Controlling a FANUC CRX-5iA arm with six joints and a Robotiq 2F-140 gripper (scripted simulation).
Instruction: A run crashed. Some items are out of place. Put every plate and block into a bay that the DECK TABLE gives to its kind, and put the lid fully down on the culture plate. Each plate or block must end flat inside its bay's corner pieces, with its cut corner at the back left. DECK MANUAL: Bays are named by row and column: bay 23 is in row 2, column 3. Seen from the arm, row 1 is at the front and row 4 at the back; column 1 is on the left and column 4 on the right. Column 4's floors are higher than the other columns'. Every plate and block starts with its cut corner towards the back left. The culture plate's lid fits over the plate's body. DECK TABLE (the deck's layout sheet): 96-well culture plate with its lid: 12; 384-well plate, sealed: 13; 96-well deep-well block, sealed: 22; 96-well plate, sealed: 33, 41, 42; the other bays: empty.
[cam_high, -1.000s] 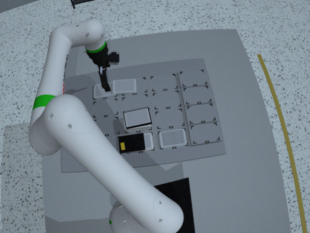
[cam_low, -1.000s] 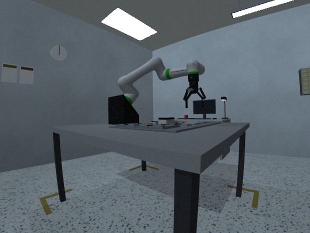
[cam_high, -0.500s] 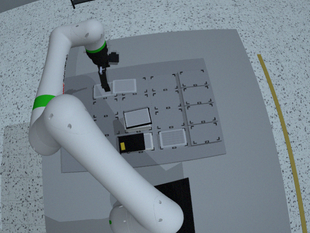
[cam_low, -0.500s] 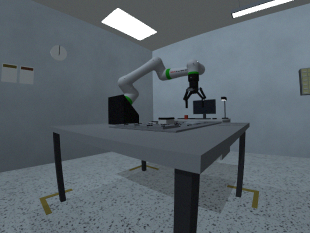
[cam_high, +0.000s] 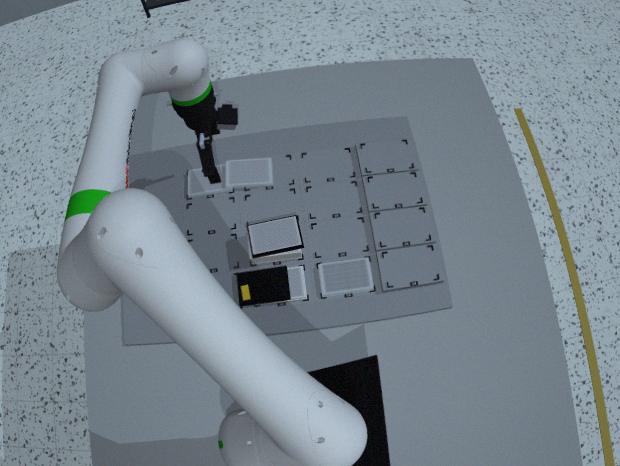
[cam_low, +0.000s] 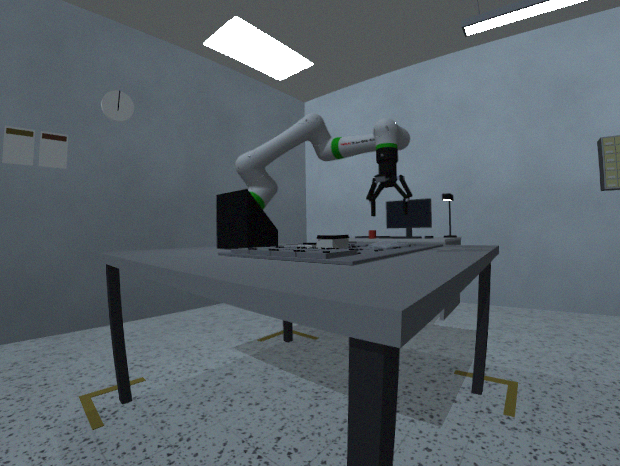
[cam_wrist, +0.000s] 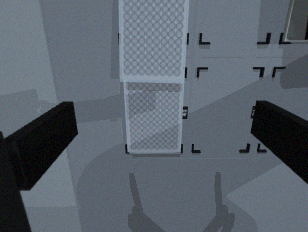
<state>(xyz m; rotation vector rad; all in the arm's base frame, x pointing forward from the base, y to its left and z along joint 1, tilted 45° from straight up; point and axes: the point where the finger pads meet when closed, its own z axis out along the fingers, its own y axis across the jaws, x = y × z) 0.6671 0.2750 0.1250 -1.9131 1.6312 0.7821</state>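
Right now the black lid is 30 cm behind my hand, 13 cm below it and 12 cm to the right of it. Round my hand: 96-well plate 13 cm below, 7 cm to the right, 2 cm ahead; then white plate 14 cm below, 4 cm to the left; then dark-sided plate 18 cm behind, 15 cm to the right, 9 cm below.
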